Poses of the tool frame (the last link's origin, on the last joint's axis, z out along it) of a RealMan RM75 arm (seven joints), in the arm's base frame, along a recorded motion.
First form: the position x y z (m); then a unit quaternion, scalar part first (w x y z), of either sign.
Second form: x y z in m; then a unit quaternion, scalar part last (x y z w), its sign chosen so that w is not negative. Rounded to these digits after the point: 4 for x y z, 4 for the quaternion.
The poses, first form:
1: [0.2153, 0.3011, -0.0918, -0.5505, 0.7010, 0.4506, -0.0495]
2: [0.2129, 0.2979, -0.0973, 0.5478, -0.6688, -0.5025, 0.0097]
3: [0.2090, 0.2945, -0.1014, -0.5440, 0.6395, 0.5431, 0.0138]
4: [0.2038, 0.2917, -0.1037, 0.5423, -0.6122, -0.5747, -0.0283]
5: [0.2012, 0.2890, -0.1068, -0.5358, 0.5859, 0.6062, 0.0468]
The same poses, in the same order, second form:
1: [0.2153, 0.3011, -0.0918, -0.7010, -0.4506, 0.0495, 0.5505]
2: [0.2129, 0.2979, -0.0973, -0.6688, -0.5025, 0.0097, 0.5478]
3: [0.2090, 0.2945, -0.1014, -0.6395, -0.5431, -0.0138, 0.5440]
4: [0.2038, 0.2917, -0.1037, -0.6122, -0.5747, -0.0283, 0.5423]
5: [0.2012, 0.2890, -0.1068, -0.5859, -0.6062, -0.0468, 0.5358]
